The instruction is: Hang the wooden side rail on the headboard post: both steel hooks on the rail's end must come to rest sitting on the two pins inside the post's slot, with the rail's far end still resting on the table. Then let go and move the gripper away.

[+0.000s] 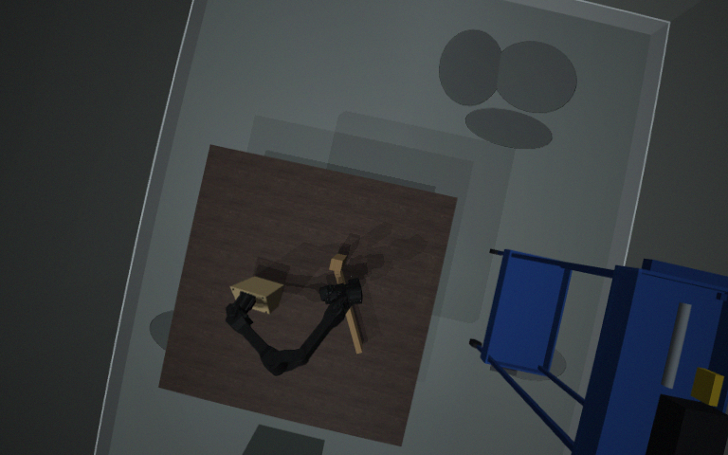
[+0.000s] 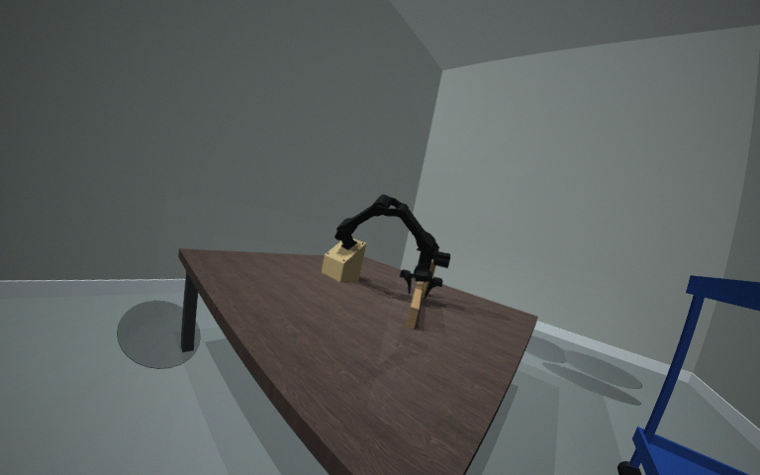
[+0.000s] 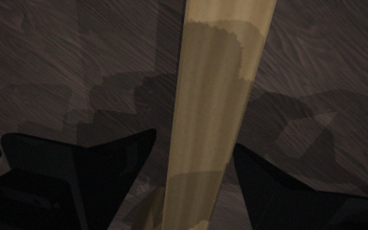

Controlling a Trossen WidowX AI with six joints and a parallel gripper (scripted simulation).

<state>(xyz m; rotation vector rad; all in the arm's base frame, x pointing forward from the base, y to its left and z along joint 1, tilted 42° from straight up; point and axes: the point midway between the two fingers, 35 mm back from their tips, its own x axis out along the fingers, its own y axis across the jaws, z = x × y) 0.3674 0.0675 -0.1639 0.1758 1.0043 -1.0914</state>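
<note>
Right now the headboard post is 110 mm to the left of my gripper tip, 60 mm above it and 50 mm behind it.
</note>
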